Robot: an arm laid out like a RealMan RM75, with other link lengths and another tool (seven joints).
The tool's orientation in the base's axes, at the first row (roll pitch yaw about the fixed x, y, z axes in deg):
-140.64, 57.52, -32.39
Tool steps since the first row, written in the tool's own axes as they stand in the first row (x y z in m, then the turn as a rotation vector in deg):
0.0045, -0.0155, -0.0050, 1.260, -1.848, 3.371
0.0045, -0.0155, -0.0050, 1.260, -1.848, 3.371
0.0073, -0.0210, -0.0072, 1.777, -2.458, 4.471
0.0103, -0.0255, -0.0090, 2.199, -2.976, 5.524
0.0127, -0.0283, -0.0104, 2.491, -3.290, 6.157
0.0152, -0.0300, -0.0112, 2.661, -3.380, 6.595
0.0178, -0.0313, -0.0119, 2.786, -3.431, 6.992
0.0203, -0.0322, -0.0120, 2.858, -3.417, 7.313
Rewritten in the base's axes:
0.0165, 0.0000, 0.0036, 1.460, 3.298, -1.833
0.0165, 0.0000, 0.0036, 1.460, 3.298, -1.833
0.0230, -0.0008, 0.0040, 1.991, 4.346, -2.518
0.0287, -0.0016, 0.0037, 2.408, 5.346, -3.135
0.0325, -0.0025, 0.0032, 2.679, 5.937, -3.537
0.0352, -0.0033, 0.0020, 2.742, 6.309, -3.832
0.0377, -0.0042, 0.0006, 2.759, 6.643, -4.085
0.0396, -0.0047, -0.0012, 2.712, 6.901, -4.284

